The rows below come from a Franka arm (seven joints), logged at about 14 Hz.
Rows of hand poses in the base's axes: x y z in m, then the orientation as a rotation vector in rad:
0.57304, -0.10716, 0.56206, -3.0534, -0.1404, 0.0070
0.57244, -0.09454, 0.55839, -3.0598, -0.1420, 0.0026
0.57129, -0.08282, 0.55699, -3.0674, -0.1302, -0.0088
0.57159, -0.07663, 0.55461, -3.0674, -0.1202, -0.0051
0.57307, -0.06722, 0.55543, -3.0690, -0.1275, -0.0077
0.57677, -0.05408, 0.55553, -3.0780, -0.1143, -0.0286
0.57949, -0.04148, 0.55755, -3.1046, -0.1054, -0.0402
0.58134, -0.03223, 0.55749, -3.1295, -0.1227, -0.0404
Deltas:
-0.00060, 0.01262, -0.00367, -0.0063, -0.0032, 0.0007
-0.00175, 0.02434, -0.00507, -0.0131, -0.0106, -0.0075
-0.00145, 0.03053, -0.00745, -0.0128, -0.0079, -0.0139
0.00003, 0.03994, -0.00663, -0.0146, -0.0099, -0.0092
0.00373, 0.05308, -0.00653, -0.0226, -0.0234, -0.0186
0.00645, 0.06568, -0.00451, -0.0487, -0.0317, -0.0252
0.00830, 0.07493, -0.00457, -0.0741, -0.0332, -0.0146

